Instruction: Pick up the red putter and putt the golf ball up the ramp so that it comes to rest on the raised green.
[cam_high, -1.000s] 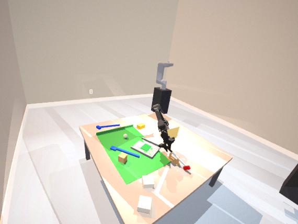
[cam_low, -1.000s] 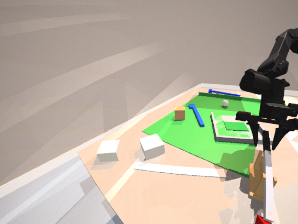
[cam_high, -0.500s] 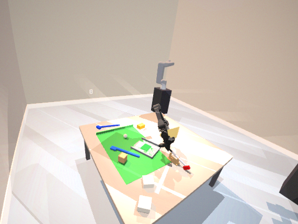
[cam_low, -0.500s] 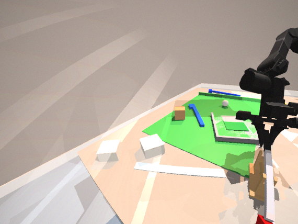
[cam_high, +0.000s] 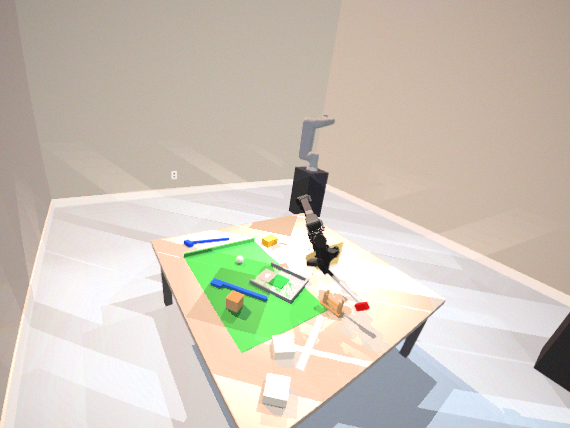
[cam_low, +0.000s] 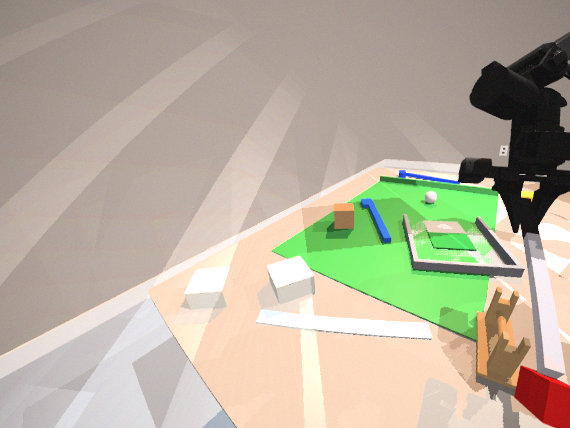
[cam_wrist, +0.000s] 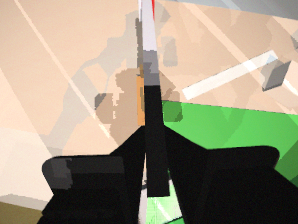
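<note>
My gripper tip is now 40 mm past the yellow block, 590 mm to the left of it and 140 mm above it. The rest, counted from my gripper tip: green mat: 260 mm ahead, 280 mm to the right, 160 mm below; then tan cube: 410 mm ahead, 150 mm to the right, 130 mm below; then wooden stand: 10 mm behind, 70 mm to the left, 130 mm below.
</note>
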